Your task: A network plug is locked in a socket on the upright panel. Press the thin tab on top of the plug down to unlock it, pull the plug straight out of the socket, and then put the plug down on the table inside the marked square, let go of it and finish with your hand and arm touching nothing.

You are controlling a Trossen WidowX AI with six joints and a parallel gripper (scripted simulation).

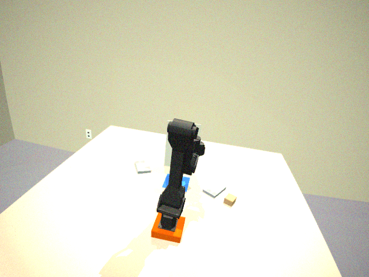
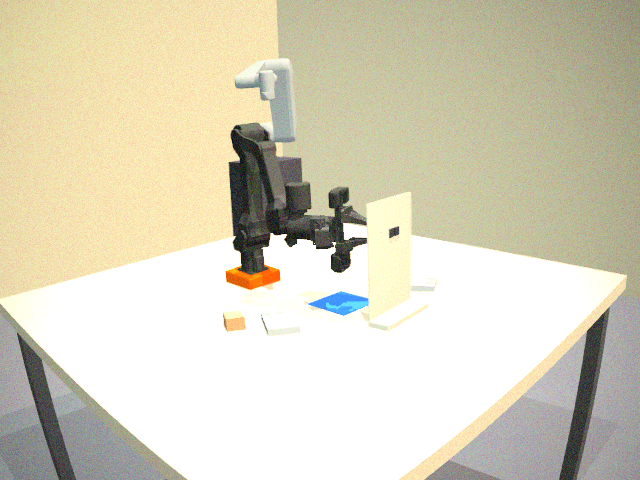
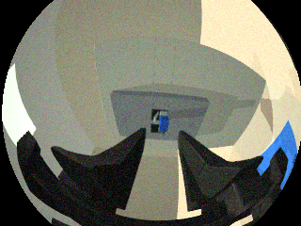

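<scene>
Right now the network plug is 3 cm ahead of my gripper tip. Also, from my gripper tip: upright panel: 5 cm ahead, 1 cm to the left, 7 cm below; blue marked square: 10 cm behind, 1 cm to the right, 18 cm below.
</scene>
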